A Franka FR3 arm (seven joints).
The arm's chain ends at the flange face. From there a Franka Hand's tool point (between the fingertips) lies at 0.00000 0.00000 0.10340 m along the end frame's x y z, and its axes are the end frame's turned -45 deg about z.
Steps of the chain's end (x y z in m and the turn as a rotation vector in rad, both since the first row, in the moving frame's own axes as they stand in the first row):
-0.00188, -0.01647, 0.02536, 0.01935, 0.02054, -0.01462
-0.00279, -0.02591, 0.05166, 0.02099, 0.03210, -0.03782
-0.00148, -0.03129, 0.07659, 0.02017, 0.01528, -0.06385
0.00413, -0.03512, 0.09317, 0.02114, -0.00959, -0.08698
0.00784, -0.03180, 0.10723, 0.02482, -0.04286, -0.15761
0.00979, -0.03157, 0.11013, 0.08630, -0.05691, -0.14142
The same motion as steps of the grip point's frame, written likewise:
0.01323, -0.01291, 0.02532, -0.00084, 0.02821, -0.01462
0.02024, -0.01956, 0.05158, -0.00786, 0.03754, -0.03782
0.02366, -0.02361, 0.07656, 0.00346, 0.02507, -0.06385
0.02850, -0.02419, 0.09314, 0.02173, 0.00817, -0.08698
0.02633, -0.02176, 0.10710, 0.04786, -0.01276, -0.15761
0.03065, -0.02597, 0.10958, 0.10126, 0.02078, -0.14142

